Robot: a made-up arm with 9 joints. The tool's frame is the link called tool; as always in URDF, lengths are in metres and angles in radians. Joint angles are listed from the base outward.
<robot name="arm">
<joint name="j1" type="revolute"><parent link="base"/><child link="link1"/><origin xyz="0.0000 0.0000 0.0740" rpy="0.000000 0.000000 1.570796"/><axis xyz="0 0 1"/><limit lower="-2.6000" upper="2.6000"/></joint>
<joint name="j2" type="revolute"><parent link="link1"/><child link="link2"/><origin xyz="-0.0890 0.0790 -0.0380" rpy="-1.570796 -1.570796 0.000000"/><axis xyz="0 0 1"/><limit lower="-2.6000" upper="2.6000"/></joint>
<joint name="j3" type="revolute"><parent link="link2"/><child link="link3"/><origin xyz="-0.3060 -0.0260 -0.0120" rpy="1.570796 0.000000 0.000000"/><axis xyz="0 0 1"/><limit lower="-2.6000" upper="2.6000"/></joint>
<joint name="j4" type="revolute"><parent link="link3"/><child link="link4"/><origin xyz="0.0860 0.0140 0.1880" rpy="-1.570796 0.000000 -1.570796"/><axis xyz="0 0 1"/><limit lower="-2.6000" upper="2.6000"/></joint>
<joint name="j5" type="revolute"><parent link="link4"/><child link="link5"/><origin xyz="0.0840 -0.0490 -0.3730" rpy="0.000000 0.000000 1.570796"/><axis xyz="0 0 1"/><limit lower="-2.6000" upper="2.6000"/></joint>
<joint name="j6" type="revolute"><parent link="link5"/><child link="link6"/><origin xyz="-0.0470 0.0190 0.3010" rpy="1.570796 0.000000 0.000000"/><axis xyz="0 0 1"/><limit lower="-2.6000" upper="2.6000"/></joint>
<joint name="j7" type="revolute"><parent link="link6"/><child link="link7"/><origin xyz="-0.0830 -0.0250 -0.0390" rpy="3.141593 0.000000 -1.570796"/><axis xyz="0 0 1"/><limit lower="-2.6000" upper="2.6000"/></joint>
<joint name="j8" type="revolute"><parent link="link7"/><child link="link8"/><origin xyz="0.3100 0.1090 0.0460" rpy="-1.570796 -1.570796 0.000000"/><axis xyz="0 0 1"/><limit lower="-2.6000" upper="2.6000"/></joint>
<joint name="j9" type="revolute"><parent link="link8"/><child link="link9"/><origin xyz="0.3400 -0.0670 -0.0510" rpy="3.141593 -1.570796 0.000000"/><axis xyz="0 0 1"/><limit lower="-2.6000" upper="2.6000"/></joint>
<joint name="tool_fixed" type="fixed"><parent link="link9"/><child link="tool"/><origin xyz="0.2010 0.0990 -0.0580" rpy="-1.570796 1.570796 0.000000"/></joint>
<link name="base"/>
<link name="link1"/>
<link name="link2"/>
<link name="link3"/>
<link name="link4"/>
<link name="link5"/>
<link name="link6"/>
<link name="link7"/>
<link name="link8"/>
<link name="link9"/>
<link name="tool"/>
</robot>
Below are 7 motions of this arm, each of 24 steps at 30 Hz.
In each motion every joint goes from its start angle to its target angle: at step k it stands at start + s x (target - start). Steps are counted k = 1, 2, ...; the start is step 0. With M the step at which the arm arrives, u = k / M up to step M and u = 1 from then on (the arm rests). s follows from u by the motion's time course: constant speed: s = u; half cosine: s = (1 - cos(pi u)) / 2; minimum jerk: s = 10 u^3 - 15 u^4 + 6 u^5.
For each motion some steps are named. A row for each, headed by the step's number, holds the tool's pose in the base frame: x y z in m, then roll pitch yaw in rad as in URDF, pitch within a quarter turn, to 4 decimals.
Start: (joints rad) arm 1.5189 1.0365 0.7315 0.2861 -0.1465 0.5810 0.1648 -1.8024 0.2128
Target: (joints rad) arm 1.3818 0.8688 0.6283 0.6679 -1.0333 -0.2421 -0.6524 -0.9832 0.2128
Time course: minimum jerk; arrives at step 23
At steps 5, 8, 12, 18, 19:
5: 0.6162 0.2245 0.3224 -1.5898 0.8431 0.6579
8: 0.6496 0.1430 0.3253 -1.3222 0.8215 0.8707
12: 0.6981 -0.0287 0.2920 -0.9064 0.6516 1.1598
18: 0.7054 -0.2438 0.1802 -0.5929 0.3142 1.2675
19: 0.7026 -0.2605 0.1678 -0.5734 0.2834 1.2669

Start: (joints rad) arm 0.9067 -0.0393 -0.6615 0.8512 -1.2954 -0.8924 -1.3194 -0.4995 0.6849
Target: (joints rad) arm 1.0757 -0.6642 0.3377 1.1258 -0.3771 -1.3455 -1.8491 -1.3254 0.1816
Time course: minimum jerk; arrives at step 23
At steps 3, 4, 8, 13, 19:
3: 0.2078 -0.4415 -0.0997 -0.3365 1.1022 0.6277
4: 0.2191 -0.4435 -0.1136 -0.2352 1.1029 0.7337
8: 0.3054 -0.4171 -0.2427 0.4381 0.9583 1.4878
13: 0.3729 -0.1825 -0.4178 0.7210 0.5040 2.1559
19: 0.3218 0.0506 -0.3809 0.5436 0.3594 2.4640

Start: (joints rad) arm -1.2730 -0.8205 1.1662 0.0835 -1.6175 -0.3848 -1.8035 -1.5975 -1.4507
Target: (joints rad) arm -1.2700 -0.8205 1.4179 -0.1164 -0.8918 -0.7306 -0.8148 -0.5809 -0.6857
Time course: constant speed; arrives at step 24
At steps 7, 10, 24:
7: 0.2751 0.0248 -0.3494 -2.5980 -0.3770 -1.9049
10: 0.2981 0.0356 -0.3885 -2.7906 -0.2430 -1.8699
24: 0.3090 0.1189 -0.6284 2.3835 0.2313 -2.1578

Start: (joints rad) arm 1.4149 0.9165 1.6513 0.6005 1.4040 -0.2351 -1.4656 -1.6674 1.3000
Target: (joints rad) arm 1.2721 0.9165 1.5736 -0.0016 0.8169 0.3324 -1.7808 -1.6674 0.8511
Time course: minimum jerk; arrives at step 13
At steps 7, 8, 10, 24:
7: 0.2055 -0.0418 0.0047 1.9457 0.7935 -0.4206
8: 0.2112 -0.0349 0.0317 1.7714 0.9142 -0.6914
10: 0.2263 -0.0304 0.0658 1.3508 0.9896 -1.2219
24: 0.2334 -0.0308 0.0772 1.1629 0.9735 -1.4423

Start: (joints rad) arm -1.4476 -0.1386 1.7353 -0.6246 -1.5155 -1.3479 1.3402 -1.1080 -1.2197
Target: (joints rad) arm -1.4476 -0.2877 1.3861 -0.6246 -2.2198 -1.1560 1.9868 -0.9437 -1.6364
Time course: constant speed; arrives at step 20
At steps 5, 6, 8, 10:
5: -0.2241 0.3255 -0.0137 -1.0515 0.6715 1.7563
6: -0.2311 0.3184 -0.0017 -1.0811 0.6500 1.7535
8: -0.2467 0.3030 0.0209 -1.1398 0.6098 1.7505
10: -0.2640 0.2863 0.0412 -1.1983 0.5735 1.7500

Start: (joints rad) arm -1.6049 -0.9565 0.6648 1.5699 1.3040 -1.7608 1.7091 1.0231 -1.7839
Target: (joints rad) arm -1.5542 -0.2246 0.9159 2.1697 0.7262 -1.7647 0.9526 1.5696 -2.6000
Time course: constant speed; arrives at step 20
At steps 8, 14, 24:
8: -0.3465 0.5323 0.1574 -2.8284 0.6918 -0.6137
14: -0.1160 0.5525 0.2419 -3.1049 0.9035 -1.2221
24: 0.1059 0.5257 0.1923 2.7763 0.7871 -1.9124

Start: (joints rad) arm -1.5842 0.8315 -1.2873 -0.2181 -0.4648 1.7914 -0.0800 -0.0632 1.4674
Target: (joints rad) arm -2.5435 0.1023 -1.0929 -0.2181 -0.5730 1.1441 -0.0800 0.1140 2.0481
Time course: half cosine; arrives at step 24
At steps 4, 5, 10, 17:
4: -0.1735 0.1762 -0.0075 -1.0375 0.1199 -2.9681
5: -0.1638 0.1794 -0.0124 -1.0712 0.1352 -3.0013
10: -0.0864 0.1887 -0.0521 -1.3134 0.2431 3.0442
17: 0.0494 0.1410 -0.1228 -1.6798 0.4029 2.6858

